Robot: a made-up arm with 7 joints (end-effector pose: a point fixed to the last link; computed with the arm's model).
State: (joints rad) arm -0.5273 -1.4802 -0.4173 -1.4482 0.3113 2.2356 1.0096
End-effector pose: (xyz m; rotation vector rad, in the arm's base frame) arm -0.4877 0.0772 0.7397 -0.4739 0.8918 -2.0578
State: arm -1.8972 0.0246 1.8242 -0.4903 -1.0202 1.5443 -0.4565
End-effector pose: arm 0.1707 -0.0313 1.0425 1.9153 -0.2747 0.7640
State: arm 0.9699 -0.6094 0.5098 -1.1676 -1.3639 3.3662 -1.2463
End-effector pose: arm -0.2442 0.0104 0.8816 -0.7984 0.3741 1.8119
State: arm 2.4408 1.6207 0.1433 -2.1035 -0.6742 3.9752 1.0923
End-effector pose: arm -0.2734 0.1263 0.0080 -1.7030 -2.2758 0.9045
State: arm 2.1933 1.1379 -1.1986 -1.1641 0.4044 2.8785 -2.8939
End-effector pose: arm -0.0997 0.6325 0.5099 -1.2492 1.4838 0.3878
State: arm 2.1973 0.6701 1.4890 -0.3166 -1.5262 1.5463 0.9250
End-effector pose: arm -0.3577 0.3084 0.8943 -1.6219 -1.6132 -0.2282
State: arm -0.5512 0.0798 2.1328 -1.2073 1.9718 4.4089 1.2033
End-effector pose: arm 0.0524 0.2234 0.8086 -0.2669 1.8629 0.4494
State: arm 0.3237 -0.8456 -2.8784 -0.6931 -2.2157 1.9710 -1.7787
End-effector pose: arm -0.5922 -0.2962 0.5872 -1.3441 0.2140 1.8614
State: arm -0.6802 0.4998 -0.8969 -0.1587 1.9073 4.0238 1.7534
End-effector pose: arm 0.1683 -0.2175 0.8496 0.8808 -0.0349 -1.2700
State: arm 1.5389 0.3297 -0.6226 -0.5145 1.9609 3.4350 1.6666
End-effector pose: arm 0.1609 0.2703 0.8710 -0.1251 0.9236 1.1403
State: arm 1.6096 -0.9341 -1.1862 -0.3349 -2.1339 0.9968 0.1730
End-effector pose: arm 0.1196 -0.5761 0.7589 1.9645 -1.9401 -0.0432
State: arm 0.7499 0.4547 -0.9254 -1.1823 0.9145 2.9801 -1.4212
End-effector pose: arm 0.4583 0.0432 0.7818 1.7452 0.8075 1.6723
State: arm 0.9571 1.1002 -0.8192 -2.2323 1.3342 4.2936 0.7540
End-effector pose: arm 0.3575 0.1159 0.2988 1.3462 -1.1678 2.3198
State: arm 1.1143 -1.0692 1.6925 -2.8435 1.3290 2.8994 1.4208
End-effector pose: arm -0.2204 0.0866 0.3996 -2.3255 -0.2395 -0.2831
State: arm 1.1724 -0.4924 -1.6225 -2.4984 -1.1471 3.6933 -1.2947
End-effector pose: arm 0.2484 -0.1509 0.5167 1.1846 1.7008 1.2710
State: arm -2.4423 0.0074 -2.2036 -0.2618 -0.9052 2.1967 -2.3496
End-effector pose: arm -0.0459 0.0488 1.0534 -0.1723 1.1885 1.2547
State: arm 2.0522 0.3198 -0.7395 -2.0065 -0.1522 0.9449 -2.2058
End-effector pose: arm 0.0869 0.4232 0.4262 0.2795 -2.2886 1.8030
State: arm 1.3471 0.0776 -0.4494 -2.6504 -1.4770 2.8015 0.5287
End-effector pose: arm 0.1104 0.2670 0.3864 1.7097 2.1125 0.5257
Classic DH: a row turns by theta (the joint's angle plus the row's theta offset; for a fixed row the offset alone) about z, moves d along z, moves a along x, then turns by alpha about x. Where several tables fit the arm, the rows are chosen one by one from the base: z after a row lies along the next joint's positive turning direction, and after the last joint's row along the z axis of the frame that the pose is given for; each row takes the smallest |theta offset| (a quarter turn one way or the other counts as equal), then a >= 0, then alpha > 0; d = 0 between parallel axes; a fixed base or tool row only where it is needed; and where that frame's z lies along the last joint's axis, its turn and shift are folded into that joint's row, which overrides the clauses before.
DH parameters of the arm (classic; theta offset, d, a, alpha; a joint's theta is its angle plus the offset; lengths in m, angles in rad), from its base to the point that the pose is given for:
joint 1: 0 0.332 0 -1.5708
joint 2: 0 0 0 1.5708
joint 3: 0 0.336 0.051 1.5708
joint 4: 0 0 -0.066 -1.5708
joint 5: 0 0.306 0 1.5708
joint 6: 0 0 0.083 1.5708
joint 7: 0 0 0 0

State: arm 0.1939 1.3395 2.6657 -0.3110 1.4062 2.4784 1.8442
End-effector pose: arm 0.6385 0.2246 0.5390 1.0273 -0.2408 2.6171
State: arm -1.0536 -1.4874 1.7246 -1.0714 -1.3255 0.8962 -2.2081
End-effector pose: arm 0.0318 0.6611 0.3746 0.5955 0.4259 -1.2784
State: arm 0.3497 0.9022 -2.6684 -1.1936 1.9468 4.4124 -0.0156
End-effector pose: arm 0.2481 -0.0047 0.8012 -1.3169 -0.0756 1.9534
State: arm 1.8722 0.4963 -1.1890 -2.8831 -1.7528 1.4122 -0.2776
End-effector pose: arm 0.1814 0.1088 0.2803 0.1573 0.9732 -0.8691
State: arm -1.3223 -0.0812 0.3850 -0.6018 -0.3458 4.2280 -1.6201
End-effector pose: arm 0.0570 -0.0251 0.9227 -0.6220 0.0797 0.3298
